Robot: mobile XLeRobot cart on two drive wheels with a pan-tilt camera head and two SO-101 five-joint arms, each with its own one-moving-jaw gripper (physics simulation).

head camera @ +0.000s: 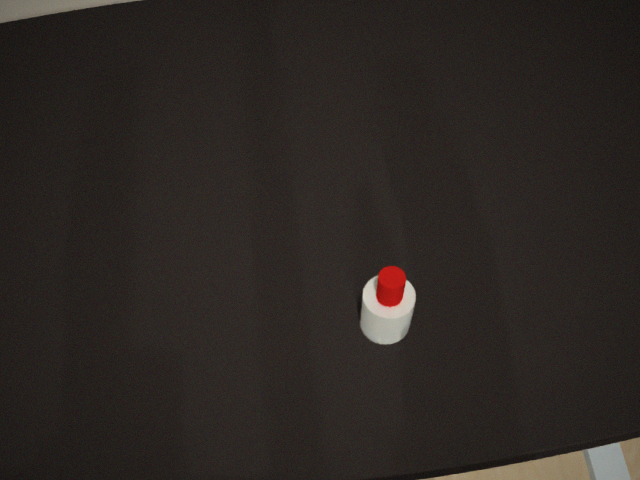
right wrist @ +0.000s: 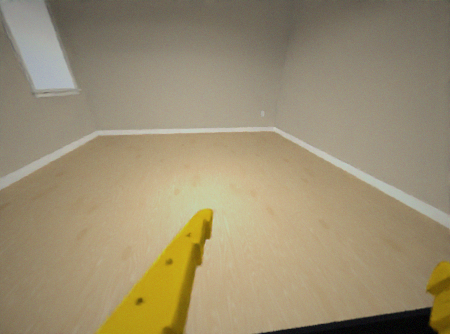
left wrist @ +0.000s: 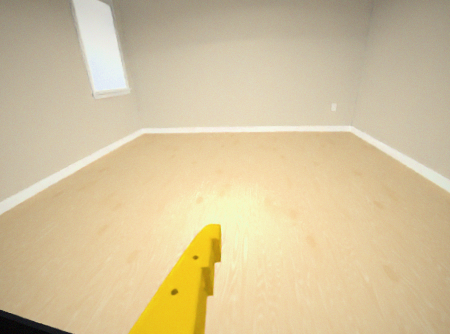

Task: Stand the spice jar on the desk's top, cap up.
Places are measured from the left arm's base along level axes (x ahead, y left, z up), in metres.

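Pixels of known places: left hand, tool point: [left wrist: 220, 237]; right hand, tool point: [right wrist: 211, 220].
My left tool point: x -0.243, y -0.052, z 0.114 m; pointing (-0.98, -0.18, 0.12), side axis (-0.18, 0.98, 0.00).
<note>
Behind a point stands the place of what it marks.
The spice jar [head camera: 386, 322] {x 0.293, y -0.207, z -0.018 m}, a white cylinder with a narrower red cap, stands upright with its cap up on the dark desk top [head camera: 206, 232] {x 0.419, y -0.044, z -0.055 m}, right of the middle in the head view. No gripper shows near it in that view. In the right wrist view my right gripper [right wrist: 322, 240] is open and empty, its fixed jaw at the middle and the moving jaw's tip at the right edge. In the left wrist view one notched jaw of my left gripper shows; the moving jaw is out of the picture, so it is fully open. The jar does not show in either wrist view.
The desk's near edge runs along the bottom of the head view, with a light grey desk leg [head camera: 608, 461] at the bottom right. Both wrist views face the wooden floor [left wrist: 300, 200] {x -1.647, y 0.241, z -0.775 m} [right wrist: 300, 225] {x -1.026, y 0.423, z -0.775 m}, walls and a window [left wrist: 102, 50] {x -2.989, y -2.350, z 0.602 m} [right wrist: 40, 47] {x -2.989, y -2.351, z 0.551 m}.
</note>
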